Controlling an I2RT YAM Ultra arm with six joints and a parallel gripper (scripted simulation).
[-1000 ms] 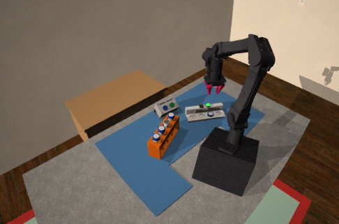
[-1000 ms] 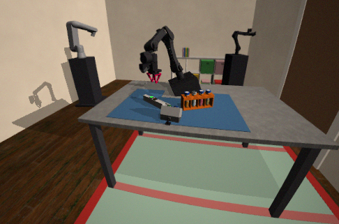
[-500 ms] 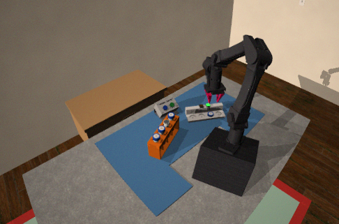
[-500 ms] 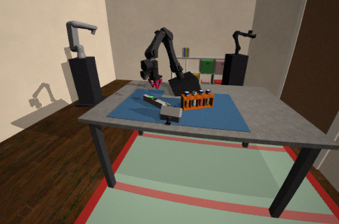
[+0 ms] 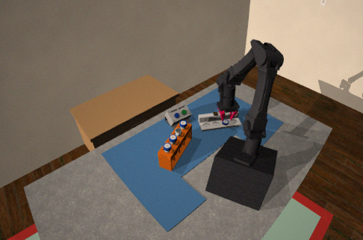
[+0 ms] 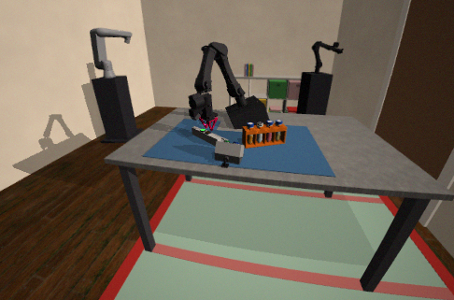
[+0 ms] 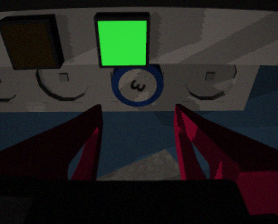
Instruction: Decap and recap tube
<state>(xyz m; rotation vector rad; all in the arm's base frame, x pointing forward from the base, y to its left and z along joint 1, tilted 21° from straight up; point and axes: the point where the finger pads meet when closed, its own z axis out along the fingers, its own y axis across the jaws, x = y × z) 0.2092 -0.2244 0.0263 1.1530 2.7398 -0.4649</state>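
Right now the blue cap is 3 cm below my hand, 1 cm to the right of it and 1 cm ahead of it. Also, from my hand: grey key desk 23 cm ahead, 11 cm to the left, 1 cm above; green ready key 20 cm ahead, 10 cm to the left, 2 cm above; blue cycle key 22 cm ahead, 14 cm to the left, 2 cm above.
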